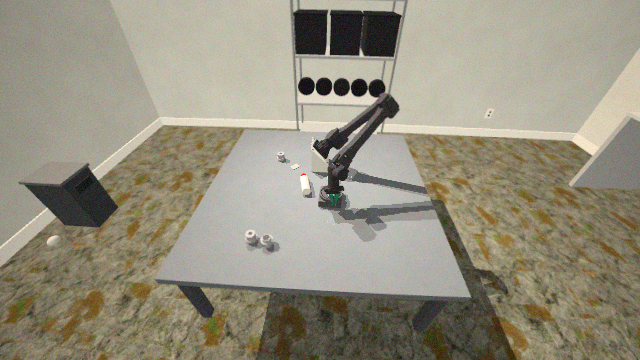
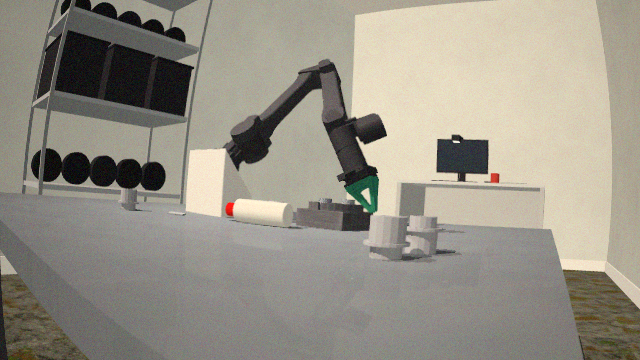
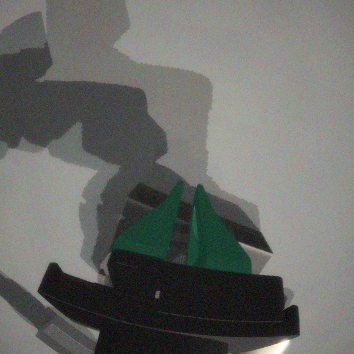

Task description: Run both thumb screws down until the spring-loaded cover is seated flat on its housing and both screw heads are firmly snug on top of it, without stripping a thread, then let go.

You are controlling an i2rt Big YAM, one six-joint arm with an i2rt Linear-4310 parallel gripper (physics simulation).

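Places are measured from the arm's base along level axes (x ahead, y left, z up), in millimetres.
Pixels of known places: gripper, fingertip midpoint: (image 1: 333,205) (image 2: 373,212) (image 3: 188,188); arm's base, link origin: (image 1: 320,149) (image 2: 217,171).
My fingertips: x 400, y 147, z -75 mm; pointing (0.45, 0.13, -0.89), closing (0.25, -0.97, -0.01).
For each thing: its top centre in the pictures, then the offset to it from my fingertips. "spot": a spot on its surface instead. Level surfaces: height alone.
- dark grey housing, top centre: (image 3: 171,299) (image 2: 336,203) (image 1: 330,192) 85 mm back, 29 mm right, 15 mm up
- table, surface height: 41 mm down
- grey round head, surface spot: (image 3: 178,260) spot: 44 mm back, 15 mm right, 19 mm up
- white bottle with a red cap, top centre: (image 2: 257,200) (image 1: 304,180) 165 mm back, 195 mm right, 9 mm up
The dark grey housing (image 1: 323,203) (image 2: 331,219) (image 3: 154,197) with its cover stands on the table (image 1: 313,251) (image 2: 223,277) just in front of the arm's base. Two thumb screws (image 2: 326,201) (image 2: 349,202) stick up from the cover. My green-fingered gripper (image 1: 333,200) (image 2: 370,206) (image 3: 188,188) points down at the near end of the housing, its tips reaching past the cover's edge. The fingers stand almost together with a thin gap and grip nothing. A bit of a grey round head (image 3: 178,260) shows low between the fingers; the rest of that screw is hidden.
A white bottle with a red cap (image 1: 305,184) (image 2: 263,212) lies left of the housing. A white wedge block (image 1: 318,163) (image 2: 210,181) stands behind it. Two white fittings (image 1: 251,236) (image 2: 386,237) stand near the front, a third (image 1: 281,156) (image 2: 128,198) at the back left. A shelf rack (image 1: 295,67) stands behind the table.
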